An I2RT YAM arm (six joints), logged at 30 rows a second.
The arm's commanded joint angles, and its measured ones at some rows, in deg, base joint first. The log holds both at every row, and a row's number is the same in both.
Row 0, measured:
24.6 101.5 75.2 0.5 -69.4 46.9
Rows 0 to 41, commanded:
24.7 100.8 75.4 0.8 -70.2 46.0
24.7 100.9 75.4 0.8 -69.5 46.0
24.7 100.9 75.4 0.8 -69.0 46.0
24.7 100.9 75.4 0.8 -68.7 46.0
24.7 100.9 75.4 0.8 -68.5 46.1
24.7 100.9 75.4 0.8 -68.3 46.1
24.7 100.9 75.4 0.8 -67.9 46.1
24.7 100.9 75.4 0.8 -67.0 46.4
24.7 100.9 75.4 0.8 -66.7 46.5
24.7 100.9 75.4 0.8 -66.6 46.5
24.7 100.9 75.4 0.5 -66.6 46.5
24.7 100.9 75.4 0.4 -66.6 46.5
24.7 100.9 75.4 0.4 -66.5 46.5
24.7 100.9 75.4 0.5 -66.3 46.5
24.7 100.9 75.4 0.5 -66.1 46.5
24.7 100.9 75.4 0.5 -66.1 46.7
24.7 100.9 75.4 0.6 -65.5 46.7
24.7 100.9 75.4 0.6 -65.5 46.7
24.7 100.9 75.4 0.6 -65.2 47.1
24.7 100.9 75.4 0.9 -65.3 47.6
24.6 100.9 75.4 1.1 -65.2 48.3
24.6 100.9 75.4 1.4 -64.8 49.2
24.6 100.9 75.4 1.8 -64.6 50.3
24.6 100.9 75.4 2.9 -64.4 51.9
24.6 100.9 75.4 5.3 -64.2 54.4
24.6 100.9 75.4 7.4 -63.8 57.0
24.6 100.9 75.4 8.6 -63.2 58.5
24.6 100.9 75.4 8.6 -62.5 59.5
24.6 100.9 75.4 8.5 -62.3 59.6
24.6 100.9 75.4 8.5 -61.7 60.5
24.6 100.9 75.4 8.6 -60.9 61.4
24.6 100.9 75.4 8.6 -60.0 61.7
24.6 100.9 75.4 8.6 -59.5 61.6
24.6 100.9 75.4 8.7 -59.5 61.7
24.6 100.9 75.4 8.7 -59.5 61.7
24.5 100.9 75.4 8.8 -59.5 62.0
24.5 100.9 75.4 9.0 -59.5 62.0
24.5 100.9 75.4 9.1 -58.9 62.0
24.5 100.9 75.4 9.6 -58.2 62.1
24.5 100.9 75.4 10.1 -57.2 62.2
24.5 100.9 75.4 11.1 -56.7 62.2
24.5 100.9 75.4 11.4 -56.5 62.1
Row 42, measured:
24.7 101.5 75.0 9.4 -62.5 61.7
